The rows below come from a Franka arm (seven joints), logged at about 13 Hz.
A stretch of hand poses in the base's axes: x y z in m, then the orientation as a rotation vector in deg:
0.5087, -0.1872, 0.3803, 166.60, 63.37, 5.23
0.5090, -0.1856, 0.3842, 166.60, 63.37, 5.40
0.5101, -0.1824, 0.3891, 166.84, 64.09, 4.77
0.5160, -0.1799, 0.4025, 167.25, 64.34, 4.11
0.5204, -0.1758, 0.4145, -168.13, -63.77, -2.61
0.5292, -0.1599, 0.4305, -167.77, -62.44, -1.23
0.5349, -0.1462, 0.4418, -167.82, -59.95, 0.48
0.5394, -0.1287, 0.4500, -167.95, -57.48, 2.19
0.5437, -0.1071, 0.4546, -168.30, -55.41, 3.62
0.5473, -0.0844, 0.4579, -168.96, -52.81, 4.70
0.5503, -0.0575, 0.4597, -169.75, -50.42, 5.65
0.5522, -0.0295, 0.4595, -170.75, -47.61, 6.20
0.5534, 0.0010, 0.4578, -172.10, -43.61, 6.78
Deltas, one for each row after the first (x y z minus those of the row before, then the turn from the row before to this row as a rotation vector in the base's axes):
0.0003, 0.0016, 0.0039, 0.04, -0.10, 0.00
0.0011, 0.0032, 0.0049, 0.27, 0.55, 0.38
0.0059, 0.0025, 0.0134, 0.27, 0.56, 0.06
0.0044, 0.0041, 0.0120, 0.52, 1.23, -0.53
0.0088, 0.0159, 0.0160, 0.46, 1.11, -0.70
0.0057, 0.0137, 0.0113, 0.38, 1.33, -1.50
0.0045, 0.0175, 0.0082, 0.26, 1.29, -1.51
0.0043, 0.0216, 0.0046, -0.04, 1.00, -1.32
0.0036, 0.0227, 0.0033, -0.13, 0.74, -1.72
0.0030, 0.0269, 0.0018, -0.32, 0.59, -1.61
0.0019, 0.0280, -0.0002, -0.37, 0.31, -1.91
0.0012, 0.0305, -0.0017, -0.49, 0.31, -2.70

